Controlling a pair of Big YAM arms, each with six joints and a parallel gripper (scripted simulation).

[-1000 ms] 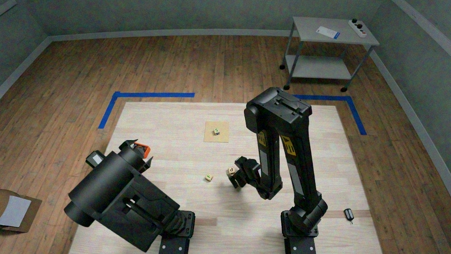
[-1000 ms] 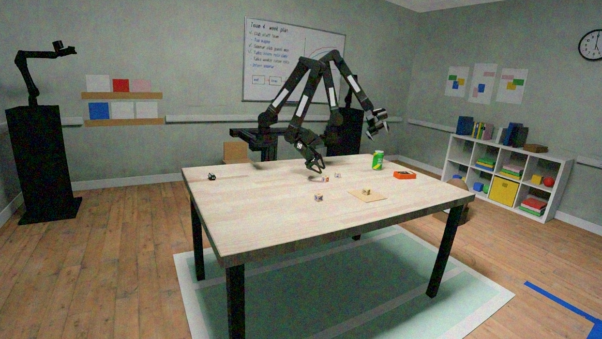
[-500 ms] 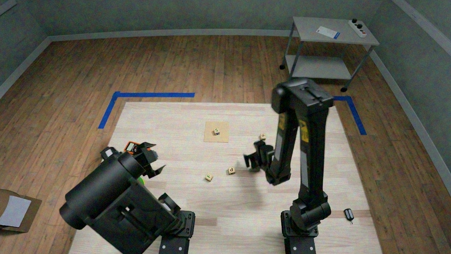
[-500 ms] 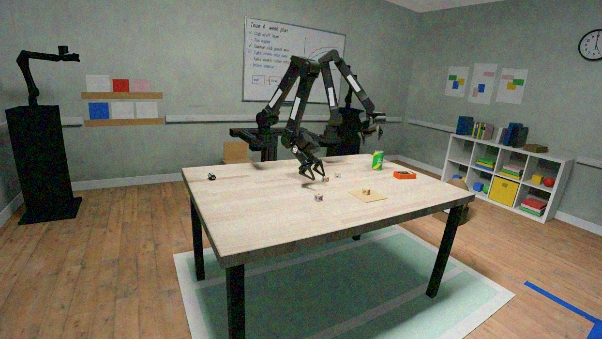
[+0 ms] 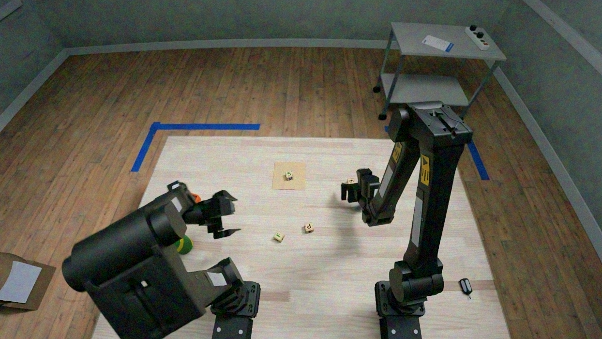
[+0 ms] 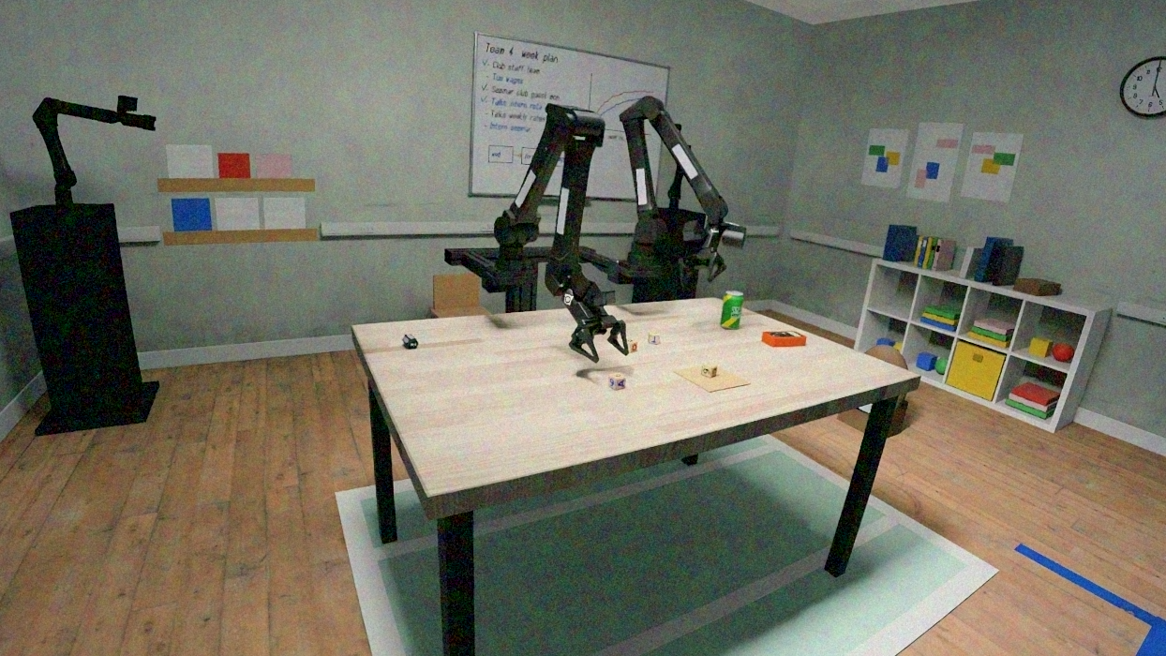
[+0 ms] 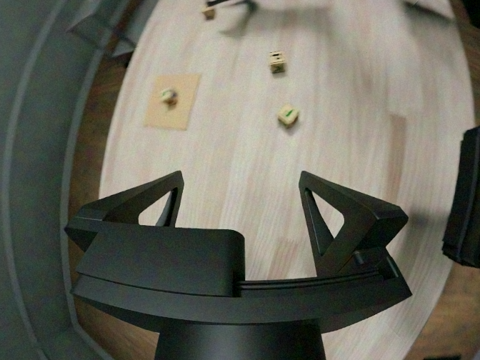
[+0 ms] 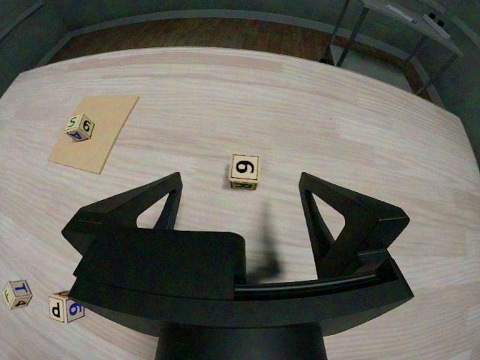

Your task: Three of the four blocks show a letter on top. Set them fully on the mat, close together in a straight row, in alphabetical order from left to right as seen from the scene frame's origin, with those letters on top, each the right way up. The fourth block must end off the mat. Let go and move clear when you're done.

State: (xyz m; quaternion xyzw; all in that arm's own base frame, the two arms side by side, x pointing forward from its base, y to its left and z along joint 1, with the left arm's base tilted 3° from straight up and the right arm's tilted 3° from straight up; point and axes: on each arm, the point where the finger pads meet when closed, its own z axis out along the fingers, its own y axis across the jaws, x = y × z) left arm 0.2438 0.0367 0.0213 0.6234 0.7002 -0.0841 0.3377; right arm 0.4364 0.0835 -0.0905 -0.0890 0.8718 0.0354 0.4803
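Note:
Now: the S block 25 cm ahead of my left hand, 15 cm to the right of it and 17 cm below it. From my left hand the other things lie so: green can 6 cm behind, 24 cm to the left, 12 cm below; then F block 1 cm behind, 12 cm to the right, 17 cm below; then P block 2 cm ahead, 23 cm to the right, 17 cm below.

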